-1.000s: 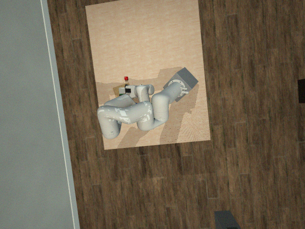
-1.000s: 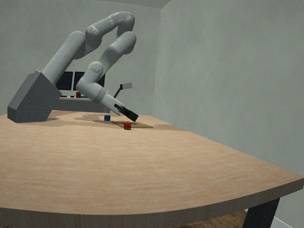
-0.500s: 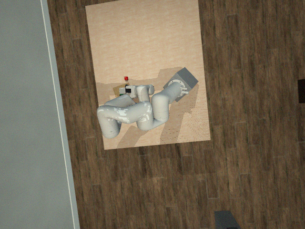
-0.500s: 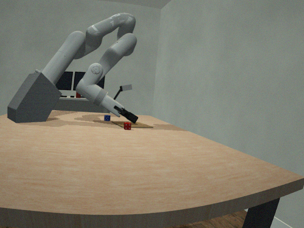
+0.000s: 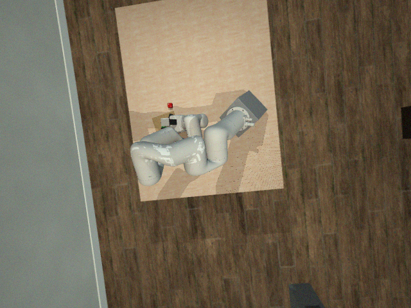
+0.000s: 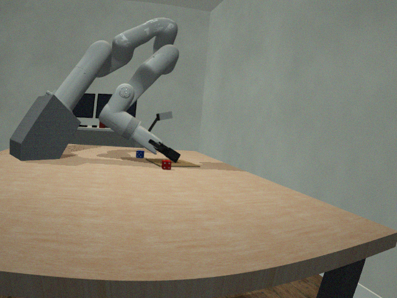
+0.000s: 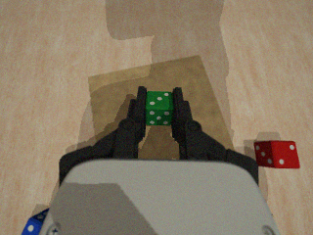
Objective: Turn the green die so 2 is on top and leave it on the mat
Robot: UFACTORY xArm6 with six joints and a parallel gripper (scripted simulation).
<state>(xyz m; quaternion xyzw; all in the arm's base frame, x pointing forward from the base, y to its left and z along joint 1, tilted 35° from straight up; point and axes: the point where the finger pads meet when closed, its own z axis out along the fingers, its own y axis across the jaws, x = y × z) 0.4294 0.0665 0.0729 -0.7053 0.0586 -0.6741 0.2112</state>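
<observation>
Now: the green die 10 mm ahead of my hand and 10 mm below it. The rest, counted from my hand: tan mat (30 mm below); blue die (120 mm behind, 70 mm to the left, 20 mm below); red die (10 mm behind, 120 mm to the right, 20 mm below).
</observation>
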